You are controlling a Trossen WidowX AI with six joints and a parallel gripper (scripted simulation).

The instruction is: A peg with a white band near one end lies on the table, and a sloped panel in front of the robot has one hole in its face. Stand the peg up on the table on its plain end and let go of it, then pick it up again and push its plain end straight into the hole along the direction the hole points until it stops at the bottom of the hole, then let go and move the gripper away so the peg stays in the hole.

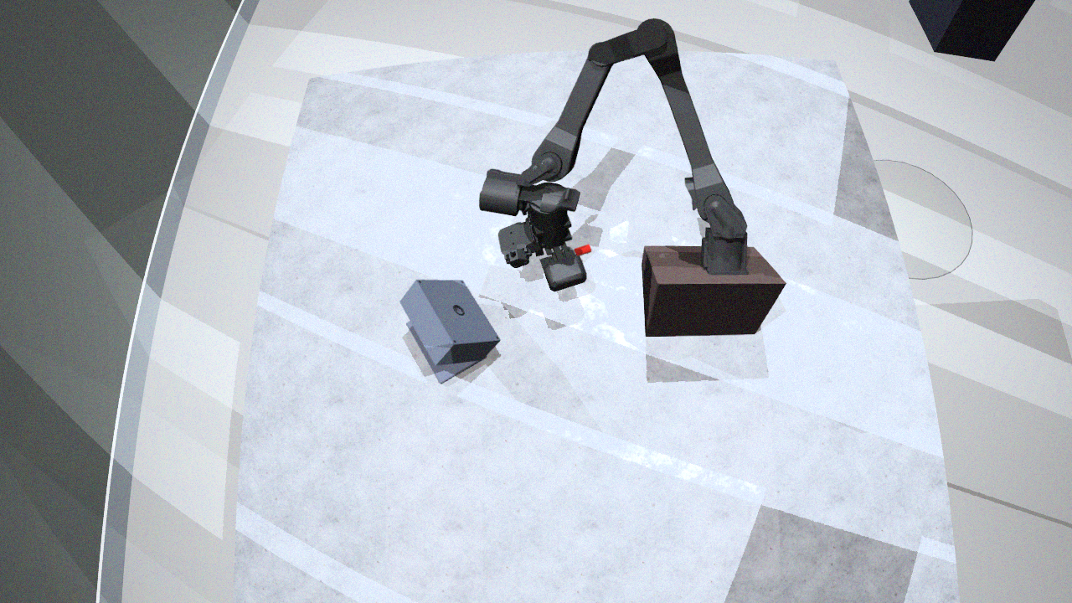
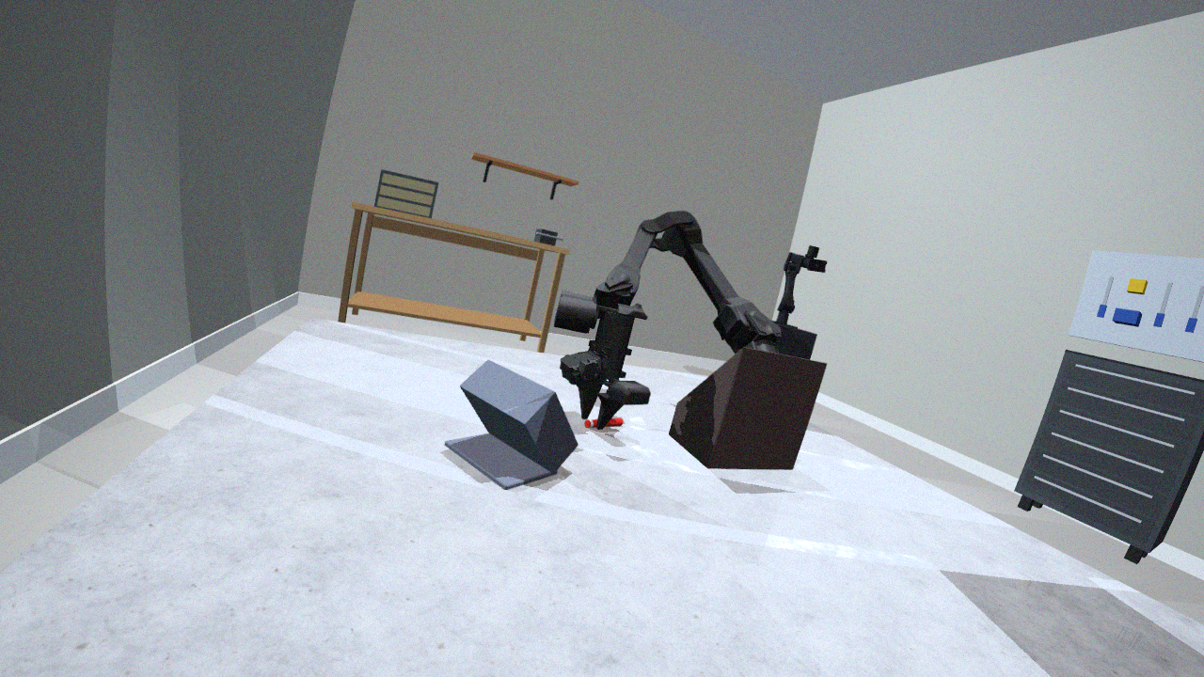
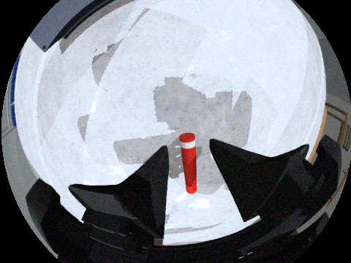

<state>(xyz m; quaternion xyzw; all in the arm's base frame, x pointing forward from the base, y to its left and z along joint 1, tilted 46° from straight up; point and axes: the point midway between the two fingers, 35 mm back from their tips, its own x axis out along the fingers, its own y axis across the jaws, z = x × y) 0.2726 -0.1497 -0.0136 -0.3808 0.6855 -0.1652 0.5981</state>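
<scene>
The red peg is 1 cm behind my gripper tip. Round my gripper tip: sloped panel: 16 cm ahead, 14 cm to the left, 5 cm above.
</scene>
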